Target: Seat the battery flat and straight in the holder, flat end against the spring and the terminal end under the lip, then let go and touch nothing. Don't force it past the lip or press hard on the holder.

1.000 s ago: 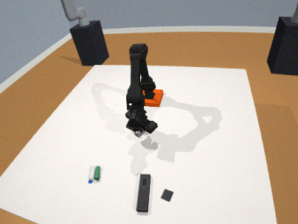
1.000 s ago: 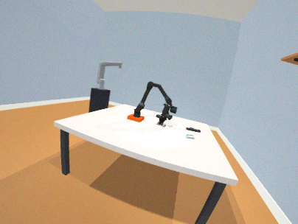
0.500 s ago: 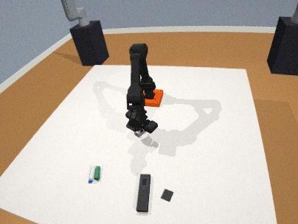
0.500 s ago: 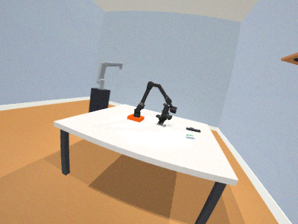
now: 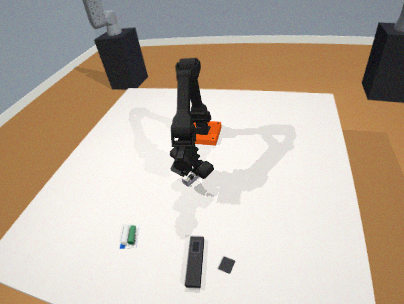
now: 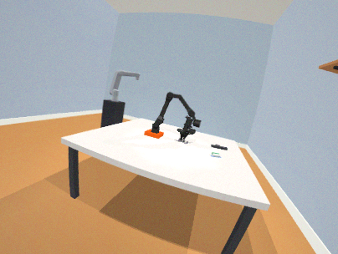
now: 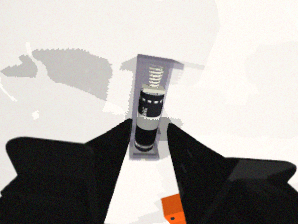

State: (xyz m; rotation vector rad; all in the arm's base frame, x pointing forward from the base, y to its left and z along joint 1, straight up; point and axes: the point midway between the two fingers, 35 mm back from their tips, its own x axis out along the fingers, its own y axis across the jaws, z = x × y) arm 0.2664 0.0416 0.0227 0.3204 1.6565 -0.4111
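My gripper tip is right at the battery. Round my gripper tip: dark square 330 mm ahead, 210 mm to the left, 20 mm below; then black remote 350 mm ahead, 110 mm to the left.
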